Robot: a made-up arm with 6 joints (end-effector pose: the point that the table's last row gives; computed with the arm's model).
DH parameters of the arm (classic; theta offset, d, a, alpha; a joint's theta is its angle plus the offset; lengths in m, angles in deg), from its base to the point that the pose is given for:
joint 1: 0 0.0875 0 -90
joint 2: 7.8 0 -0.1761 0
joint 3: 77.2 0 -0.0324 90
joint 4: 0 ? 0 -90
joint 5: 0 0 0.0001 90
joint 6: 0 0.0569 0 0
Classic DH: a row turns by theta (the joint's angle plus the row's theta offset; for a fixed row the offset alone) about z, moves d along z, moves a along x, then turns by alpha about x.
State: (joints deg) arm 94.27 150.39 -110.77 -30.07 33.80 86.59
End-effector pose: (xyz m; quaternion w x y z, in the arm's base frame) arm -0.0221 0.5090 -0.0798 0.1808 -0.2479 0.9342 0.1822
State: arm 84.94 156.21 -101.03 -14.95 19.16 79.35
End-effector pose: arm 0.0446 0.4491 -0.1799 0.0877 -0.1607 0.9687 0.1674
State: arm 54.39 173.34 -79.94 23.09 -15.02 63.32
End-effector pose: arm 0.1408 0.1867 -0.3390 0.0933 0.2736 0.9511 0.1091
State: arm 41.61 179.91 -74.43 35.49 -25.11 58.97
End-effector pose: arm 0.1207 0.0885 -0.3596 0.1491 0.4294 0.8901 0.0338
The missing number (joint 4, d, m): 0.3695
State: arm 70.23 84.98 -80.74 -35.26 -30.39 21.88
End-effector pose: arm 0.1286 0.4069 0.3248 0.6857 -0.4306 0.3199 0.4920
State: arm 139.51 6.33 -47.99 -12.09 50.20 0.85
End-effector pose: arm -0.0818 0.0819 0.4185 0.3298 -0.6757 0.2617 0.6051
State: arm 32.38 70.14 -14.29 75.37 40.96 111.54
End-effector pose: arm 0.1845 0.1598 -0.0456 0.3779 -0.8648 -0.3117 -0.1099
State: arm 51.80 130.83 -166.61 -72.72 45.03 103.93
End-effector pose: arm 0.2956 0.3133 0.4869 0.6944 0.2398 0.5397 0.4111
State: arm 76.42 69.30 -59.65 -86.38 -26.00 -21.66
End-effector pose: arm 0.0658 0.3779 0.2589 0.6905 -0.7003 -0.1796 -0.0240
